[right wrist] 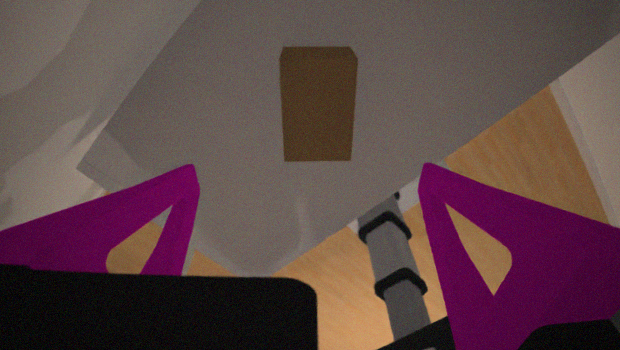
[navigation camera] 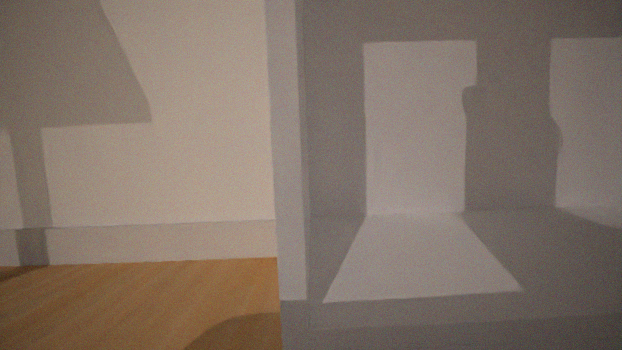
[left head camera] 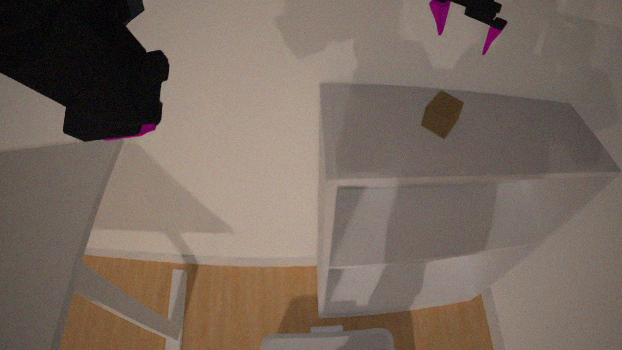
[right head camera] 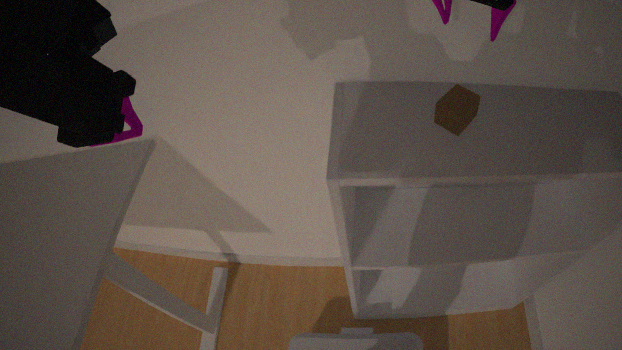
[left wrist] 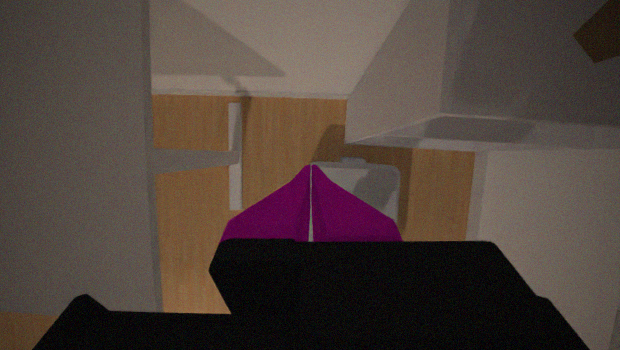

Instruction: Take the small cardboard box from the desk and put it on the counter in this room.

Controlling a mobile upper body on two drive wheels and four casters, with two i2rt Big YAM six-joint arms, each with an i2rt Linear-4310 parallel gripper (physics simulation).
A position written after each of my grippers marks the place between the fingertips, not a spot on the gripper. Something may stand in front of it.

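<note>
My left gripper (left head camera: 153, 124) (right head camera: 140, 130) (left wrist: 310, 174). My right gripper (right wrist: 308, 176). Grey desk (right head camera: 69, 208) (left head camera: 58, 189) (left wrist: 86, 222). White shelf unit (navigation camera: 433, 174) (right wrist: 426, 85).
</note>
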